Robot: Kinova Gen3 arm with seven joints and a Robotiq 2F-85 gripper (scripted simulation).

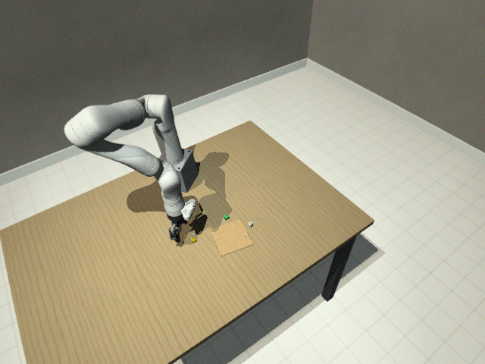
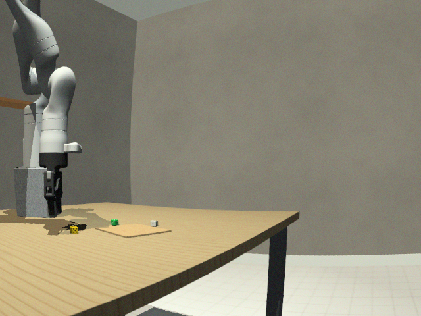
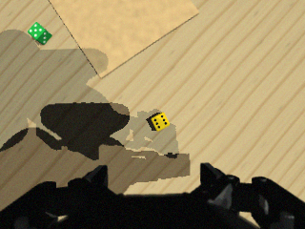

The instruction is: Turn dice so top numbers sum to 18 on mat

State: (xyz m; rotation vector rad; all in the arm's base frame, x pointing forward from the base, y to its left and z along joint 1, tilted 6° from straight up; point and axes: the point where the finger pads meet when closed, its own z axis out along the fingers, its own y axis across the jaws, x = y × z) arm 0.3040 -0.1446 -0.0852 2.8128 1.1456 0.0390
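Right now the yellow die is 40 mm ahead of my hand, 30 mm to the left of it and 40 mm below it. Round my hand: white die (110 mm ahead, 260 mm to the left, 40 mm below); then tan mat (110 mm ahead, 160 mm to the left, 50 mm below); then green die (20 mm ahead, 200 mm to the left, 40 mm below).
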